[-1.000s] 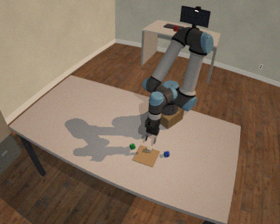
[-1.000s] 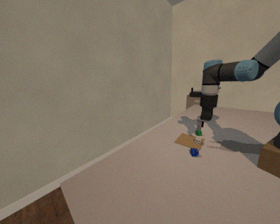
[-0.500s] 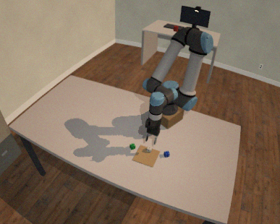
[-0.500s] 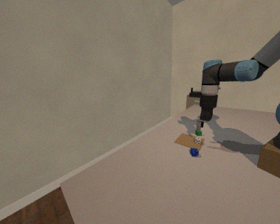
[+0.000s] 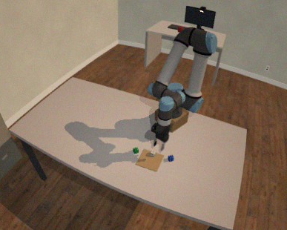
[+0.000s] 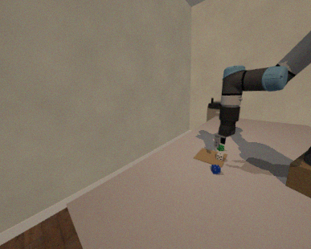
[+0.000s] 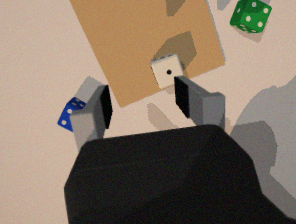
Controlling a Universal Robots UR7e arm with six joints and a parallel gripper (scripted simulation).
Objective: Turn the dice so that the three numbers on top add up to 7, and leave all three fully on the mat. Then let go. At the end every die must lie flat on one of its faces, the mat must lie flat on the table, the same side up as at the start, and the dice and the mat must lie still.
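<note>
My hand is 10 cm above the blue die, 9 cm to the right of it and 1 cm past it. From my hand the other things lie so: white die: 9 cm below, 3 cm to the right, 1 cm behind; then green die: 14 cm to the right, 10 cm below, 1 cm ahead; then tan mat: 11 cm below, 4 cm to the right, 4 cm ahead.
</note>
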